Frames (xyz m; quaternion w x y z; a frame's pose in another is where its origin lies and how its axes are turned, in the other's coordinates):
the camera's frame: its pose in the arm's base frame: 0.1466 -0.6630 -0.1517 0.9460 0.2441 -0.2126 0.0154
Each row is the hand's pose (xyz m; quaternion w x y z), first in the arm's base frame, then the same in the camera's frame.
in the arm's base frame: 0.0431 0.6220 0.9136 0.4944 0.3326 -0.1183 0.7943
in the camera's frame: 0.2465 1.6301 0.2810 0.5863 0.3610 0.1820 0.7020
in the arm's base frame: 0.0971 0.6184 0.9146 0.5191 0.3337 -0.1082 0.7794
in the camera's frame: 0.2963 1.6202 0.2621 0.6076 0.3530 0.1931 0.6848
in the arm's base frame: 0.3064 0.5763 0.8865 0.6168 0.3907 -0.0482 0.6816
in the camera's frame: 0.4782 1.5425 0.1770 0.6996 0.3632 0.2459 0.5640
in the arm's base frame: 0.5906 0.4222 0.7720 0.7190 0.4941 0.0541 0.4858
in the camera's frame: 0.7011 1.3169 0.0465 0.7968 0.3960 0.3150 0.3302
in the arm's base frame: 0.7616 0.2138 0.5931 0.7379 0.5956 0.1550 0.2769
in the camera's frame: 0.7989 1.0293 -0.0648 0.8148 0.4446 0.3619 0.0861
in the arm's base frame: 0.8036 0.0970 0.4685 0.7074 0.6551 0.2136 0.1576
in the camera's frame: 0.7947 0.8641 -0.1251 0.7861 0.4839 0.3808 -0.0532
